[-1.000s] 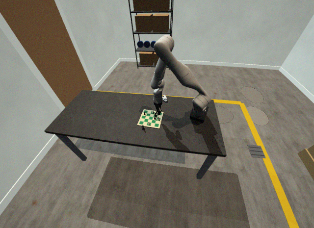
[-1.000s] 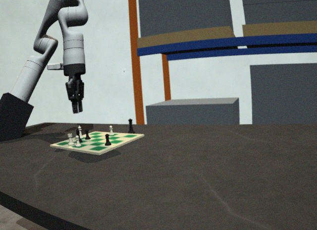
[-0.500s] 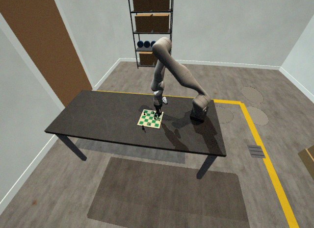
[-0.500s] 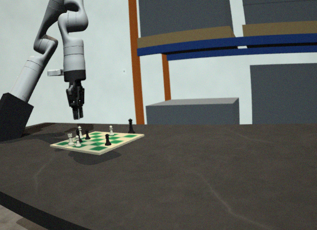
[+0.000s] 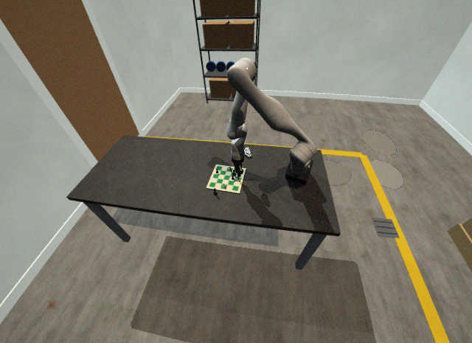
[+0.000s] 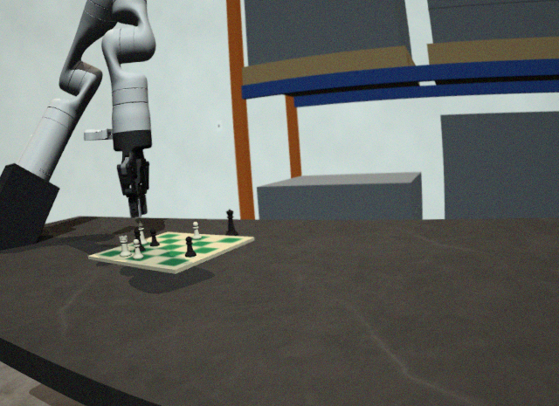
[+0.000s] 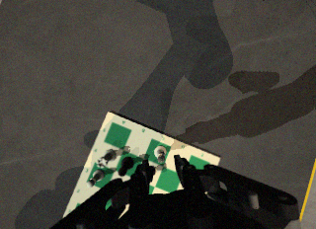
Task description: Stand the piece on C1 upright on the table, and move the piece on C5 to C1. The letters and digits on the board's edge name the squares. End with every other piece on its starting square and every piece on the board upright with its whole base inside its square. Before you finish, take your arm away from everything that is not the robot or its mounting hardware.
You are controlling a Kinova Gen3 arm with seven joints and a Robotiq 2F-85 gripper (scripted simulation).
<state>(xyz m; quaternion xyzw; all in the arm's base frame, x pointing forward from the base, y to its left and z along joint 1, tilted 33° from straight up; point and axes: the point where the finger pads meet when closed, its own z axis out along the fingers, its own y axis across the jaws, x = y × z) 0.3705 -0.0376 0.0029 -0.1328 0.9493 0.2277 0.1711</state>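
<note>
Now: the white bishop 50 mm below my hand. Round my hand: green-and-cream chessboard 80 mm ahead, 20 mm to the right, 70 mm below; white rook 20 mm ahead, 90 mm to the right, 60 mm below; tall black piece 140 mm ahead, 110 mm to the left, 50 mm below.
</note>
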